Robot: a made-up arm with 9 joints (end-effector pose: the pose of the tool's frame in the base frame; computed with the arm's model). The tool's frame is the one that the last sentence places. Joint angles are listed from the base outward.
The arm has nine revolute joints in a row. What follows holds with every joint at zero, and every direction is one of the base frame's. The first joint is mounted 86 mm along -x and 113 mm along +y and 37 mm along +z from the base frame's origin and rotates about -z. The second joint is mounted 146 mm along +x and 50 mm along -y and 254 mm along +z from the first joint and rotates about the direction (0.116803, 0.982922, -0.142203). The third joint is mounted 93 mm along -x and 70 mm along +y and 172 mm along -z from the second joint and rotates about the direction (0.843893, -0.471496, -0.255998). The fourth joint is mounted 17 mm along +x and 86 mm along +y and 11 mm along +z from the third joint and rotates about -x. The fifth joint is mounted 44 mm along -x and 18 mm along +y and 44 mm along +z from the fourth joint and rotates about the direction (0.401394, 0.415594, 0.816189). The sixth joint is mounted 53 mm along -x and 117 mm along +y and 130 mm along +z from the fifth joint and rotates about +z. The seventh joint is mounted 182 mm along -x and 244 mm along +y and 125 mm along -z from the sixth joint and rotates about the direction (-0.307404, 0.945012, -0.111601). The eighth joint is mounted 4 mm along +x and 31 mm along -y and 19 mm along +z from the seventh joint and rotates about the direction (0.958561, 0.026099, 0.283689). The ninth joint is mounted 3 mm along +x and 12 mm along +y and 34 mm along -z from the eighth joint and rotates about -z. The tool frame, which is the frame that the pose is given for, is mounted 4 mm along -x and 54 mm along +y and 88 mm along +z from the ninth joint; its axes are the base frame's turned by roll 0.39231, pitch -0.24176 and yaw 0.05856 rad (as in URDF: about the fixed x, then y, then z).
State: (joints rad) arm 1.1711 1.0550 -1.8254 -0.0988 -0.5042 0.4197 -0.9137 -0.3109 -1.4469
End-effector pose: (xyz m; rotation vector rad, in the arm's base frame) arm -0.0774 0.5108 0.6928 1.2085 0.7216 1.5972
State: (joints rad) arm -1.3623 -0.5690 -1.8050 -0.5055 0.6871 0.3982 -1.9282 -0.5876 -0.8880
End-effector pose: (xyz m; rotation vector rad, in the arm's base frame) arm -0.4172 -0.0844 0.1523 0.8287 -0.3790 2.6898
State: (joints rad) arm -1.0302 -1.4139 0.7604 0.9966 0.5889 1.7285 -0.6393 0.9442 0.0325
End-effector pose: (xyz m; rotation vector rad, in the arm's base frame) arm 0.0429 0.1150 0.0120 0.3775 -0.7030 -2.7645
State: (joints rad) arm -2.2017 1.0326 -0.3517 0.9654 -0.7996 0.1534 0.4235 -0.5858 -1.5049
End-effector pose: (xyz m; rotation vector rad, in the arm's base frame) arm -0.0467 -0.4309 0.1533 2.5083 -0.1283 -1.4308
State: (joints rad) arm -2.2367 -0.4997 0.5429 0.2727 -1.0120 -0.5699 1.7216 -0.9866 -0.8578
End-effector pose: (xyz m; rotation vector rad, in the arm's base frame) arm -0.6216 0.1747 0.3374 -0.2506 1.4043 1.6867
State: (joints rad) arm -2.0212 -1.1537 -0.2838 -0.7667 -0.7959 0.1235 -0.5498 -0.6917 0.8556
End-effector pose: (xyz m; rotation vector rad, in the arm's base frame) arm -0.5680 -0.0271 0.1042 1.8356 -0.4376 0.0536
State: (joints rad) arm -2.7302 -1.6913 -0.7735 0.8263 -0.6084 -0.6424 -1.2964 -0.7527 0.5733
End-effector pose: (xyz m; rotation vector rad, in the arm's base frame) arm -0.8966 0.3317 0.1490 -2.0017 1.2246 1.5693
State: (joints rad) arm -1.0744 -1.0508 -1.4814 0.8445 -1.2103 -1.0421 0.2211 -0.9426 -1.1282
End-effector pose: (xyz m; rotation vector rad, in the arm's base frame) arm 0.2889 0.6991 -0.0115 -0.7732 -2.0807 -0.4565
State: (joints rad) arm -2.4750 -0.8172 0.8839 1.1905 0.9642 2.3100 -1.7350 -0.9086 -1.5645
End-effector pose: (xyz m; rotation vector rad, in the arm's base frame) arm -0.0945 0.3075 0.1386 -0.5946 -0.2169 0.0730
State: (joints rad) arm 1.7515 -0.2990 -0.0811 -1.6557 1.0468 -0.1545 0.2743 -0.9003 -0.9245
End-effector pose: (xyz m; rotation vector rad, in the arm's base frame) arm -0.2843 0.4536 0.1098 0.0511 -0.9626 0.4253
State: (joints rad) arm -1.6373 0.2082 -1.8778 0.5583 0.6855 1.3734 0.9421 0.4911 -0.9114
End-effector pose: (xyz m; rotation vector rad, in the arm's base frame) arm -0.4327 -0.0245 0.2839 1.8997 -2.0441 0.8780
